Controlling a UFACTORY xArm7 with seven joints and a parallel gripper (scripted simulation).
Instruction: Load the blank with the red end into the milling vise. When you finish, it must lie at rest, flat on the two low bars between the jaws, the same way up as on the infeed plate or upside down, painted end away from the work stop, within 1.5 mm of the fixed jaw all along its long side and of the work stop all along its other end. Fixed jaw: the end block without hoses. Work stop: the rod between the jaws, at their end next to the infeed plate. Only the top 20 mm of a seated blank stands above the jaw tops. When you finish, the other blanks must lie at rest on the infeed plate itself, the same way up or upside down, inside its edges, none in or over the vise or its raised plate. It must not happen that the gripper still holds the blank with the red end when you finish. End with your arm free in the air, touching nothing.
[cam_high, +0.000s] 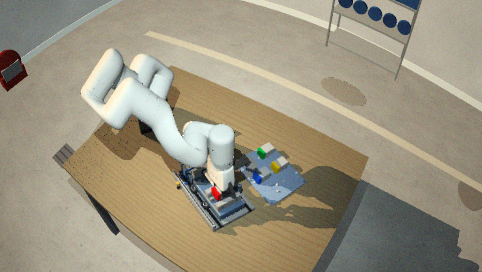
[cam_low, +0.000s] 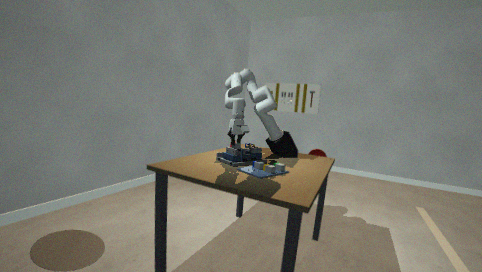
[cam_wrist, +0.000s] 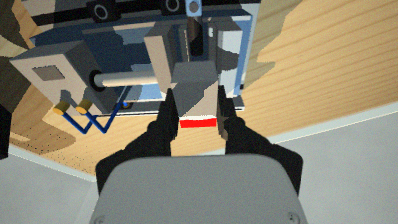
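The red-ended blank is 2 cm below my hand. From my hand the other things lie so: pale push rod: 6 cm behind, 6 cm to the left, 6 cm below; then dark work stop rod: 4 cm ahead, 4 cm to the left, 4 cm below; then moving jaw: 2 cm behind, 3 cm to the left, 6 cm below.
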